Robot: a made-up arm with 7 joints. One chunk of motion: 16 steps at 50 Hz.
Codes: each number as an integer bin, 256 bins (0 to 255) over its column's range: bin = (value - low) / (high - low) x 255, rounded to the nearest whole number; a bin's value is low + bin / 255 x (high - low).
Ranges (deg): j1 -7..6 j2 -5..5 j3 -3..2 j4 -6..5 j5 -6..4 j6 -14..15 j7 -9..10
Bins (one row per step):
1: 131 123 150 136 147 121 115
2: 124 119 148 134 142 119 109
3: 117 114 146 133 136 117 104
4: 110 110 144 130 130 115 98
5: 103 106 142 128 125 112 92
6: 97 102 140 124 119 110 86
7: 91 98 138 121 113 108 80
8: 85 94 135 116 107 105 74
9: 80 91 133 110 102 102 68
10: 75 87 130 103 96 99 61
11: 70 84 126 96 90 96 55
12: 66 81 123 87 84 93 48
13: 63 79 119 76 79 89 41
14: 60 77 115 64 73 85 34
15: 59 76 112 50 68 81 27
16: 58 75 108 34 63 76 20
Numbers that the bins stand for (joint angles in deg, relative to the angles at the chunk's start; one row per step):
1: -0.32 -0.18 -0.06 -0.13 -0.24 -0.24 -0.43
2: -0.68 -0.33 -0.10 -0.22 -0.43 -0.47 -0.88
3: -1.04 -0.53 -0.14 -0.26 -0.67 -0.69 -1.25
4: -1.39 -0.69 -0.18 -0.39 -0.90 -0.92 -1.70
5: -1.75 -0.84 -0.22 -0.48 -1.10 -1.26 -2.15
6: -2.05 -1.00 -0.25 -0.65 -1.33 -1.49 -2.59
7: -2.36 -1.16 -0.29 -0.78 -1.57 -1.72 -3.04
8: -2.67 -1.31 -0.35 -1.00 -1.80 -2.06 -3.49
9: -2.92 -1.43 -0.39 -1.25 -2.00 -2.40 -3.93
10: -3.18 -1.59 -0.45 -1.56 -2.24 -2.74 -4.45
11: -3.43 -1.71 -0.53 -1.86 -2.47 -3.08 -4.90
12: -3.64 -1.82 -0.59 -2.25 -2.71 -3.42 -5.42
13: -3.79 -1.90 -0.67 -2.72 -2.90 -3.88 -5.95
14: -3.94 -1.98 -0.75 -3.24 -3.14 -4.33 -6.47
15: -3.99 -2.02 -0.80 -3.84 -3.33 -4.79 -6.99
16: -4.04 -2.06 -0.88 -4.53 -3.53 -5.36 -7.51

